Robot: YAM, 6 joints.
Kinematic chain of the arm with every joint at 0, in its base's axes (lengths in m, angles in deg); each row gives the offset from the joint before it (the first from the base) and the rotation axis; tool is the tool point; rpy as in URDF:
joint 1: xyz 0 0 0.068 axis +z
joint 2: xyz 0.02 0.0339 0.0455 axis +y
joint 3: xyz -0.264 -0.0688 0 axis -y
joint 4: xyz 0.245 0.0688 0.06 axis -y
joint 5: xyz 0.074 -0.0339 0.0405 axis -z
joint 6: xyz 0.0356 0 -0.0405 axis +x
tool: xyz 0 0 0 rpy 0 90 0
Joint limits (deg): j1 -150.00..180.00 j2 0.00..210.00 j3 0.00..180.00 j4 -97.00..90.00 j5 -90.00..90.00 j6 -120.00..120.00
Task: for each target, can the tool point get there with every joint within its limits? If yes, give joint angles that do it. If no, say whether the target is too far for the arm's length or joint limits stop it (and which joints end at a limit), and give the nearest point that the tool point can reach.
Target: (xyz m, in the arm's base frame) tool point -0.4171 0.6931 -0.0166
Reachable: no: too far | nearest point -0.3287 0.5462 0.0117 | short by 0.174 m
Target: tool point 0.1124 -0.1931 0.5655
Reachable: yes | joints 117.75 20.81 100.69 -0.29 15.62 -0.20
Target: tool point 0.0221 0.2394 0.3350
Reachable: yes | joints 89.14 58.90 42.46 20.39 31.40 -88.19
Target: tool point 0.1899 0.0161 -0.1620
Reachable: yes | joints 13.30 181.18 77.16 -65.29 51.93 33.07
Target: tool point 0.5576 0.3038 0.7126
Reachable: no: too far | nearest point 0.4112 0.2240 0.5502 | short by 0.233 m
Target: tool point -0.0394 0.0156 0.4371
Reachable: yes | joints -43.51 21.71 79.26 -64.62 26.38 -22.31
